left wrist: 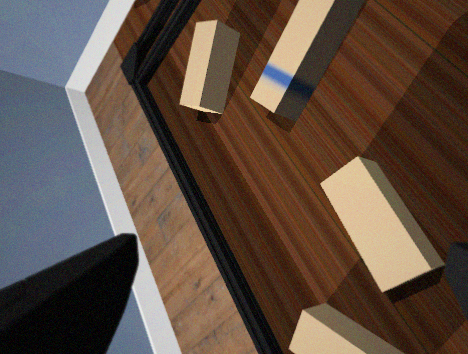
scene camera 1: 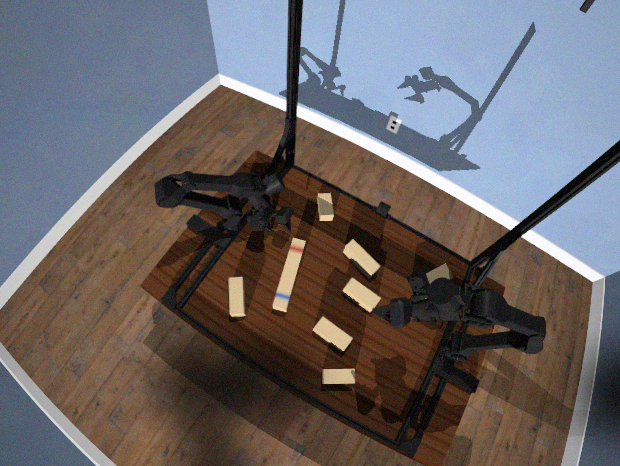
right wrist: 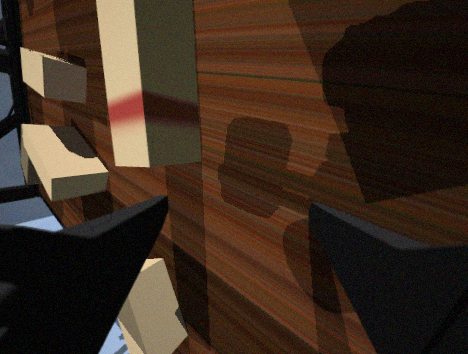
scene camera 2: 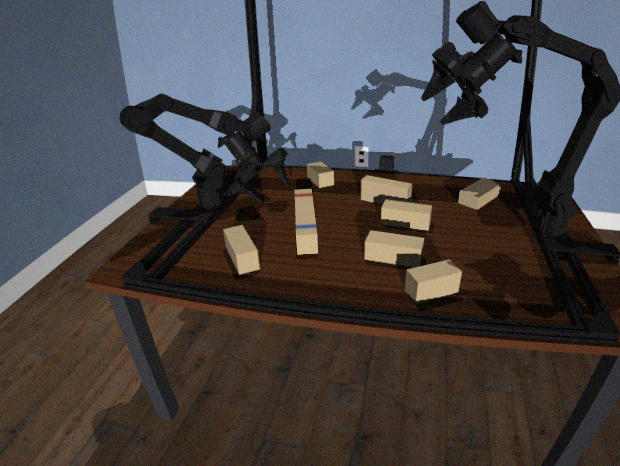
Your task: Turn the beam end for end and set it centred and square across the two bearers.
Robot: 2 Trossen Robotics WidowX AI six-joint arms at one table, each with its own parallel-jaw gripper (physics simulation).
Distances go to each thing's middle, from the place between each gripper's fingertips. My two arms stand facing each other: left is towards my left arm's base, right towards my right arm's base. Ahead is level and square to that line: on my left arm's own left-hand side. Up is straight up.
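Labels:
Beam [scene camera 2: 306,232]: 29 cm below my left hand, 29 cm to the right of it, 4 cm behind it.
My right hand: 12 cm short of the beam and 12 cm to the right of it.

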